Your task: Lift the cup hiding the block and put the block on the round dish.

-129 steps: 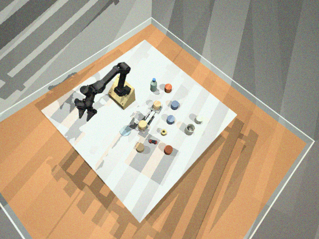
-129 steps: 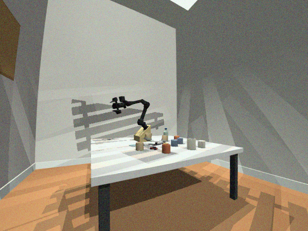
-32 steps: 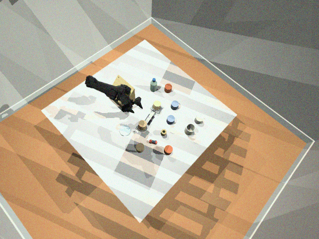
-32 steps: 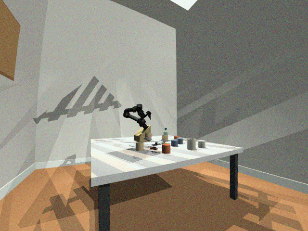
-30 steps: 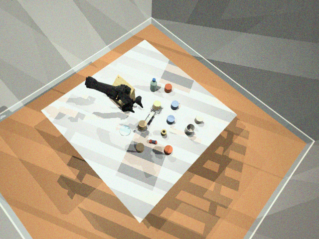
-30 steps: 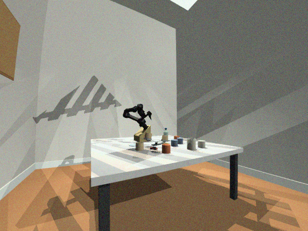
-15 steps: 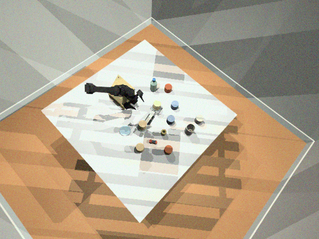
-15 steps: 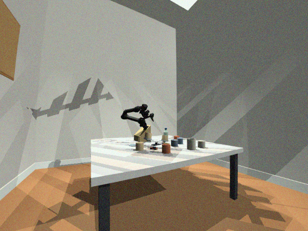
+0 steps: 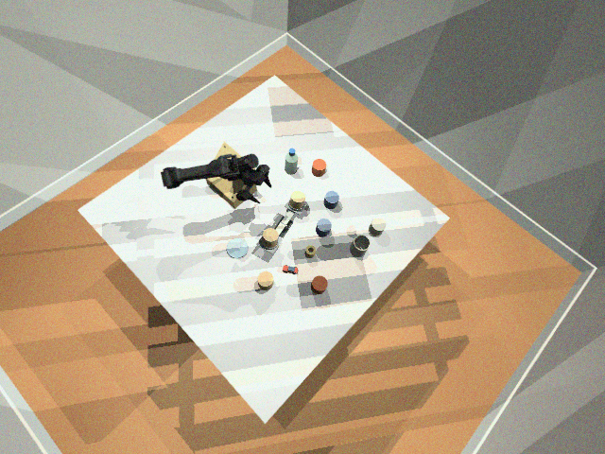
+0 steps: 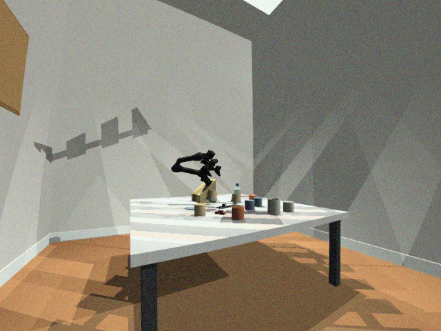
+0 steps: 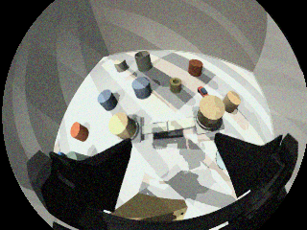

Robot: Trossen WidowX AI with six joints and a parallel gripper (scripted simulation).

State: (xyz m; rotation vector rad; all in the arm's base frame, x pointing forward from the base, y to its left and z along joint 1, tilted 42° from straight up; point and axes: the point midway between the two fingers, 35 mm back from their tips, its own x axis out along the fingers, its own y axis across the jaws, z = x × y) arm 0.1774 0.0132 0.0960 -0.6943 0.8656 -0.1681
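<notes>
The dark grey block lies 200 mm below my gripper tip, 150 mm to the left of it and 70 mm ahead of it. The rest, counted from my gripper tip: balance beam (200 mm below, 90 mm ahead, 20 mm to the left); then bottle (300 mm to the left, 120 mm below, 90 mm behind); then round pale blue dish (230 mm below, 210 mm to the right).
</notes>
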